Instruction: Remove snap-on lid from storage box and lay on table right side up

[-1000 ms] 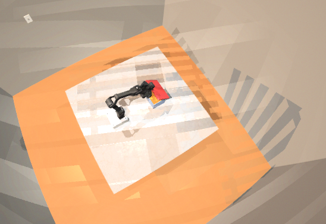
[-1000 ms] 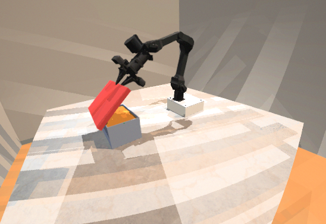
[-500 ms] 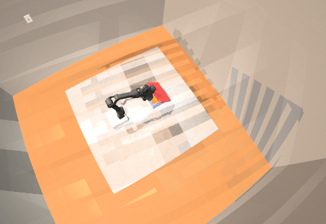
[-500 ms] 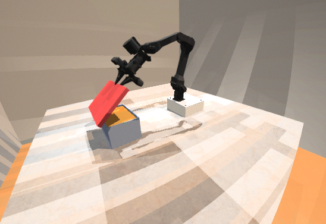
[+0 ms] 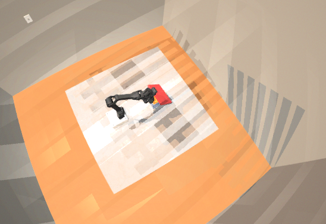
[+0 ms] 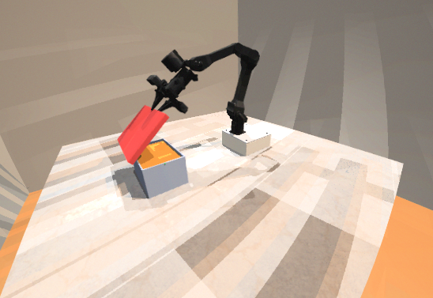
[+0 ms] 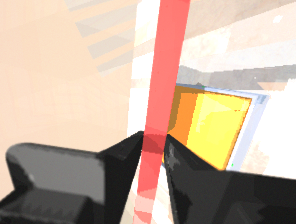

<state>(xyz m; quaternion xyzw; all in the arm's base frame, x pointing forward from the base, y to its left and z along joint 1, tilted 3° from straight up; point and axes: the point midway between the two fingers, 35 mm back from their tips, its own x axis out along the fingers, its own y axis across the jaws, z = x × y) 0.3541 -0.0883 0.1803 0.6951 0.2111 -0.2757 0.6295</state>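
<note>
My gripper tip is now 6 cm short of the red lid, 1 cm to the left of it and 5 cm above it. The rest, counted from my gripper tip: grey-blue storage box 4 cm ahead, 5 cm to the left, 18 cm below.
</note>
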